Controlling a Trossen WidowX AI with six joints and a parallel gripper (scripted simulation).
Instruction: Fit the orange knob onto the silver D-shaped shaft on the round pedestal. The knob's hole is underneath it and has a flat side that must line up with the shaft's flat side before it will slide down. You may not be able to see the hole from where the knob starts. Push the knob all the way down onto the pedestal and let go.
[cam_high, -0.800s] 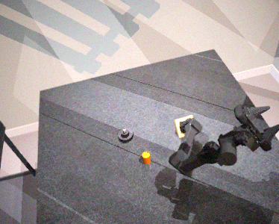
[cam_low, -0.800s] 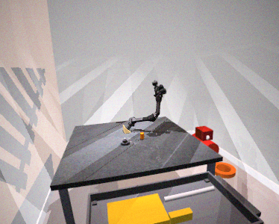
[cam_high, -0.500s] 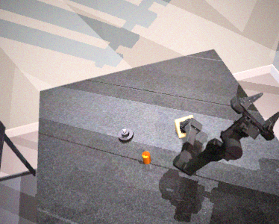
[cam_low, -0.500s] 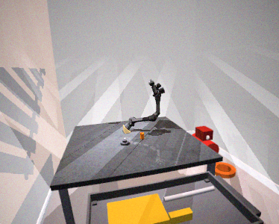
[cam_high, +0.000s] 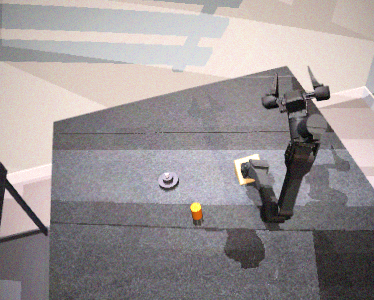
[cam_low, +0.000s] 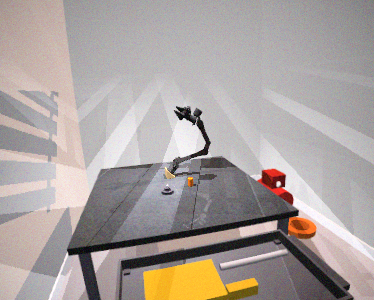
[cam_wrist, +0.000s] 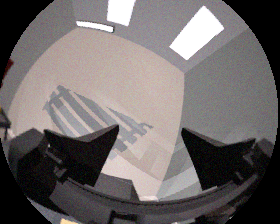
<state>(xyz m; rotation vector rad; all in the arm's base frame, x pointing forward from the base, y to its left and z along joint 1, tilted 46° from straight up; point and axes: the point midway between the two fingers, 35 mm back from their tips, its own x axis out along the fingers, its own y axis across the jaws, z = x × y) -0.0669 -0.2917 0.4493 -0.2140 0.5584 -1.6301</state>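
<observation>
Right now the orange knob is 350 mm ahead of my gripper tip, 30 mm to the left of it and 540 mm below it. Also, from my gripper tip: dark round pedestal: 420 mm ahead, 160 mm to the right, 550 mm below.
</observation>
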